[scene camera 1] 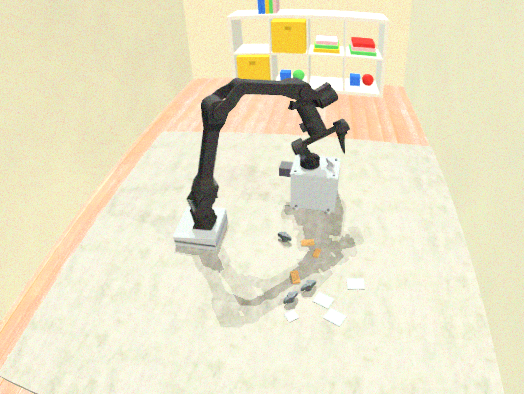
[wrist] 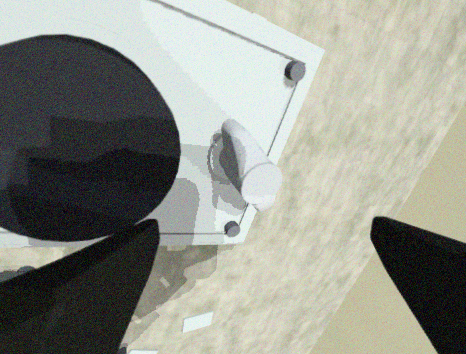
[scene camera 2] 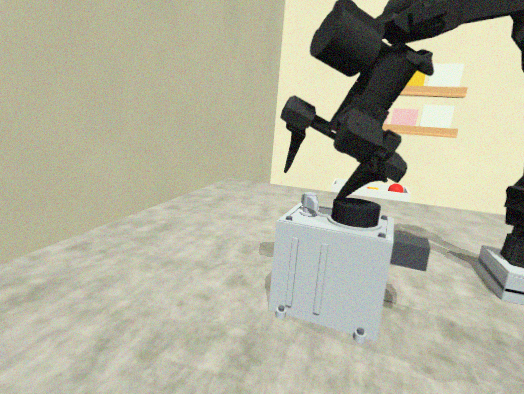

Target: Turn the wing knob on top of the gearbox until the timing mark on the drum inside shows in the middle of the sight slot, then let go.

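Places are measured from the arm's base along level axes (x back, y right, z up), in centimetres.
Pixels of known places: gripper, fingertip midpoint: (scene camera 1: 331,159) (wrist: 264,228) (scene camera 2: 311,186); arm's base, link origin: (scene camera 1: 205,222).
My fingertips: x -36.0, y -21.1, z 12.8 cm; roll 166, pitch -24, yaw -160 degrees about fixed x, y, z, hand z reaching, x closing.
Note:
For each thing: its top centre in the pictures, then the offset to it from my fingertips. "*": a spot on its surface instead.
- pale grey gearbox, top centre: (wrist: 70,169) (scene camera 2: 357,198) (scene camera 1: 309,155) dx +7.1, dy -1.8, dz -0.4 cm
- large black round cap, surface spot: (wrist: 90,135) (scene camera 2: 353,203) * dx +6.7, dy -2.6, dz -1.2 cm
- dark grey block, surface spot: (scene camera 2: 411,251) * dx +14.7, dy -4.2, dz -5.9 cm
The pale grey gearbox (scene camera 1: 314,194) (scene camera 2: 345,285) (wrist: 200,65) stands upright on the floor mat. Its light grey wing knob (scene camera 1: 330,164) (scene camera 2: 310,204) (wrist: 254,167) stands near one edge of the top, beside a large black round cap (scene camera 1: 310,161) (scene camera 2: 356,212) (wrist: 90,135). My gripper (scene camera 1: 326,154) (scene camera 2: 313,186) (wrist: 264,228) is wide open and empty, tilted over the box top. One fingertip is close to the cap's rim; the other hangs out past the knob's side. In the wrist view the knob lies between and ahead of the fingertips. I cannot make out the sight slot or timing mark.
A dark grey block (scene camera 1: 286,169) (scene camera 2: 411,251) juts from the gearbox's side. Orange pieces (scene camera 1: 295,277), dark winged pieces (scene camera 1: 284,236) and white squares (scene camera 1: 335,317) lie on the mat. The arm's base (scene camera 1: 199,235) stands left. A white shelf unit (scene camera 1: 307,16) stands behind.

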